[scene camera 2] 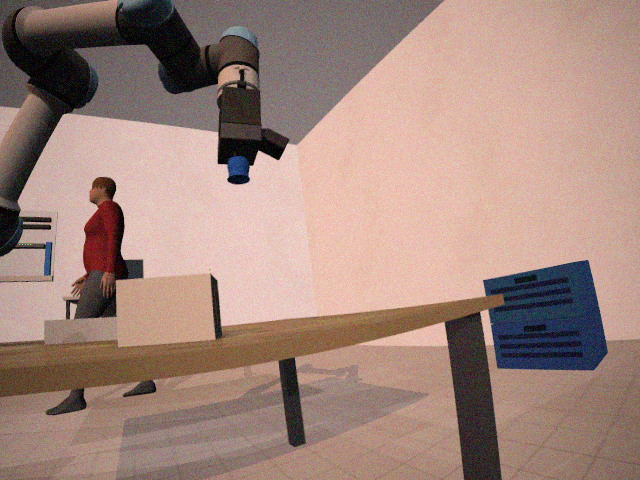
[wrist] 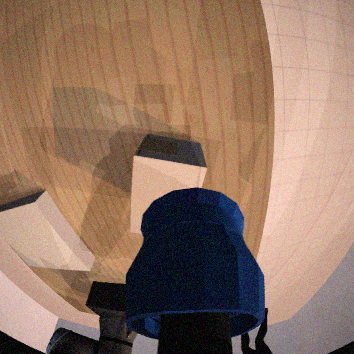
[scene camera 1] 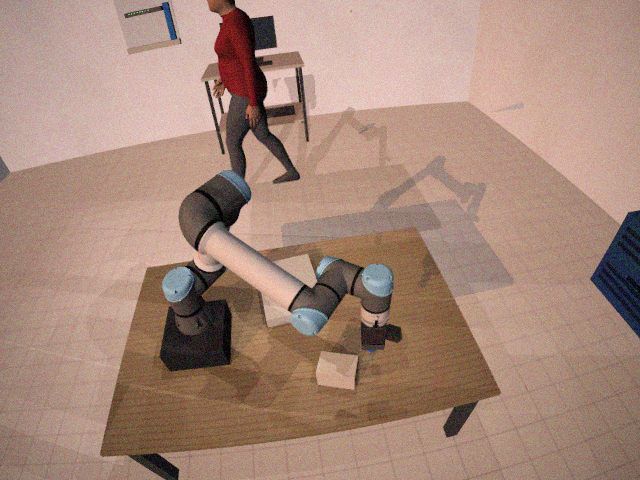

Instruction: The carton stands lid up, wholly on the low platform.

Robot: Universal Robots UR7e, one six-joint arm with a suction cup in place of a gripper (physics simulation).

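Seen in the pictures: hand at its tool point: [scene camera 2: 238, 179] [wrist: 192, 232]; arm's base at its link origin: [wrist: 119, 319] [scene camera 1: 195, 319].
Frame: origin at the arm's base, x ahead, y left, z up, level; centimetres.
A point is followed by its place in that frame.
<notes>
The pale carton [scene camera 1: 337, 370] @(x 54.3, y -19.8, z -1.6 cm) [scene camera 2: 165, 311] @(x 53.7, y -21.8, z -6.2 cm) [wrist: 161, 172] @(x 59.1, y -17.5, z -1.6 cm) stands on the wooden table, apart from the low platform. It has a dark face on the side away from the robot's base; I cannot tell which face is the lid. The low pale platform [scene camera 1: 297, 267] @(x 36.4, y 32.6, z -5.5 cm) [scene camera 2: 77, 330] @(x 32.4, y 5.6, z -7.9 cm) [wrist: 47, 235] @(x 38.9, y 12.0, z -5.6 cm) lies farther back on the table, partly hidden by the forearm in scene camera 1 and by the carton in scene camera 2. My gripper [scene camera 1: 372, 350] [scene camera 2: 238, 178] [wrist: 194, 240], a blue suction cup, points down with nothing on it. It hangs well above the table, off the carton's dark-faced side.
The table [scene camera 1: 206, 413] @(x 9.2, y -32.9, z -10.4 cm) [scene camera 2: 330, 328] @(x 73.2, y -29.6, z -10.3 cm) [wrist: 220, 65] @(x 72.2, y -25.2, z -10.4 cm) carries the arm's black base block [scene camera 1: 199, 351] @(x 5.4, y -14.2, z 0.0 cm) at its left. A person in red [scene camera 1: 240, 56] [scene camera 2: 105, 237] walks behind the table, near a desk [scene camera 1: 281, 59] with a monitor. A blue cabinet [scene camera 1: 625, 273] [scene camera 2: 542, 320] stands at the right.
</notes>
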